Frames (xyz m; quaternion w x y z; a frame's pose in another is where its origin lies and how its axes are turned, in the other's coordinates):
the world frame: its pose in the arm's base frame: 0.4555 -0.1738 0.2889 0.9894 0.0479 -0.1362 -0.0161
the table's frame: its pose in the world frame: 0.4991 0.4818 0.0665 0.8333 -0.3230 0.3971 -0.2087
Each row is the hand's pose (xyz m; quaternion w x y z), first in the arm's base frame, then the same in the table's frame.
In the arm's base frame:
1: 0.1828 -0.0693 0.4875 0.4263 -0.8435 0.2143 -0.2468
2: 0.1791 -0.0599 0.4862 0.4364 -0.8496 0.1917 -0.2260
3: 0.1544 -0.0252 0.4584 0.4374 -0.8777 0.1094 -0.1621
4: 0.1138 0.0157 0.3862 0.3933 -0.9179 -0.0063 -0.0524
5: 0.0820 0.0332 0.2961 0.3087 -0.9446 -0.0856 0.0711
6: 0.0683 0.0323 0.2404 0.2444 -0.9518 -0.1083 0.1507
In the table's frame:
1: -0.3057 -0.4535 -0.6138 0.7098 -0.6267 -0.0808 -0.3114
2: -0.3133 -0.4467 -0.6143 0.7085 -0.6302 -0.1105 -0.2978
3: -0.3396 -0.4114 -0.6398 0.6764 -0.6537 -0.2067 -0.2691
4: -0.3628 -0.3502 -0.7050 0.5860 -0.7043 -0.3334 -0.2223
5: -0.3589 -0.2939 -0.7841 0.4636 -0.7658 -0.4159 -0.1603
6: -0.3455 -0.2663 -0.8325 0.3819 -0.8057 -0.4384 -0.1128

